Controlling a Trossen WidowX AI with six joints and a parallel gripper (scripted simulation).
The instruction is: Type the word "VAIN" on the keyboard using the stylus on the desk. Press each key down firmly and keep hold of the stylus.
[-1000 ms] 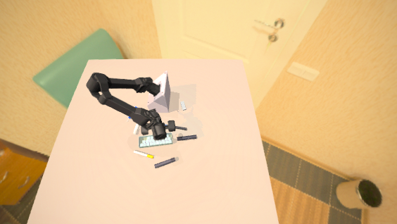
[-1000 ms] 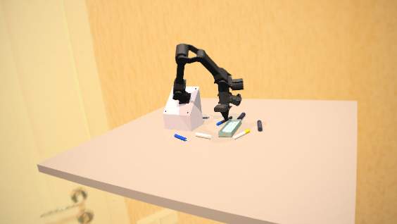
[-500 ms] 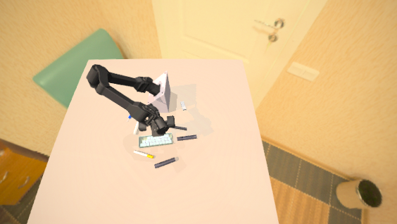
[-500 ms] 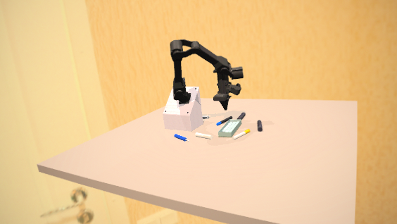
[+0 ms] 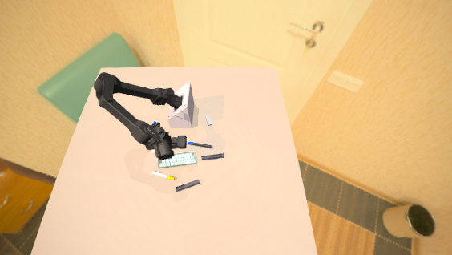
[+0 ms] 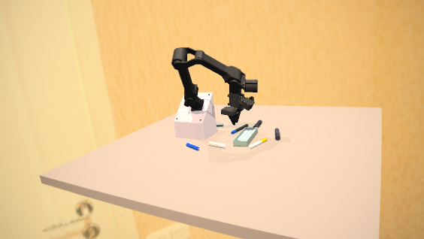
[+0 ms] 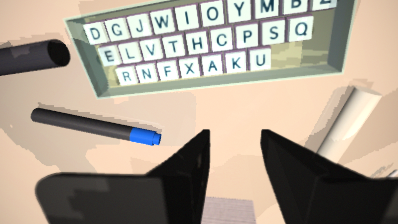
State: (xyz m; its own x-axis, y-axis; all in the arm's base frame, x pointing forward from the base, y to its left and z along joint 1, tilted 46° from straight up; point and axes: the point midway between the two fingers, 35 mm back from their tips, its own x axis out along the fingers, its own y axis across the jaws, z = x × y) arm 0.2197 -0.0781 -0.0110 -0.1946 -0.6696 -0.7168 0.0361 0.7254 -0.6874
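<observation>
The blue stylus is 150 mm to the right of my gripper tip, 140 mm behind it and 70 mm below it. Round my gripper tip: white stick: 100 mm to the right, 70 mm below, 50 mm behind; then blue-tipped grey pen: 120 mm to the left, 70 mm below, 50 mm behind; then yellow-tipped white pen: 130 mm ahead, 70 mm below, 40 mm to the right.
</observation>
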